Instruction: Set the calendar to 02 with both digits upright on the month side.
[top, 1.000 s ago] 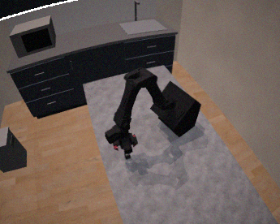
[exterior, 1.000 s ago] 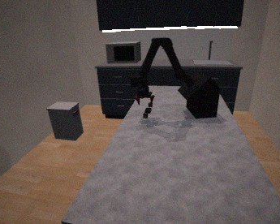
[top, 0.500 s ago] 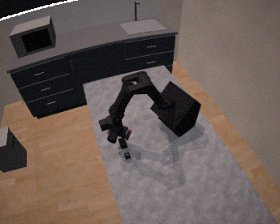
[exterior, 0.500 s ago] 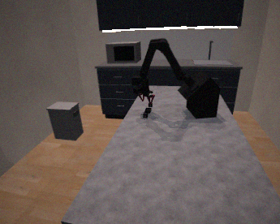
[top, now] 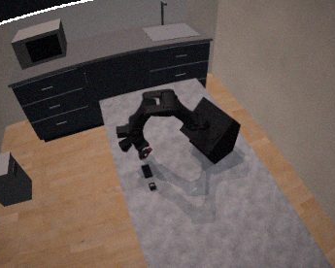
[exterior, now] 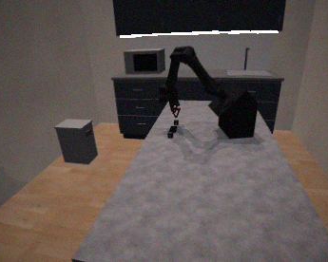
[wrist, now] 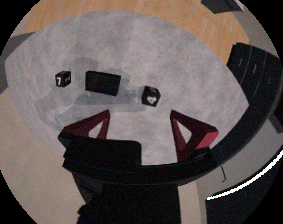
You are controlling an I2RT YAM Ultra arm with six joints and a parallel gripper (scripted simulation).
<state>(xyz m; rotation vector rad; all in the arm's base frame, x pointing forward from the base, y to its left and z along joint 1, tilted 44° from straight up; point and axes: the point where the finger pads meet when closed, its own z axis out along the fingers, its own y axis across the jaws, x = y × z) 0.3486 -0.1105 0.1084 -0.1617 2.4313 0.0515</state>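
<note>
Right now the dark calendar cube is 80 mm below my hand and 30 mm to the right of it. The rest, counted from my hand: dark tray 80 mm to the left, 80 mm below, 10 mm ahead.
</note>
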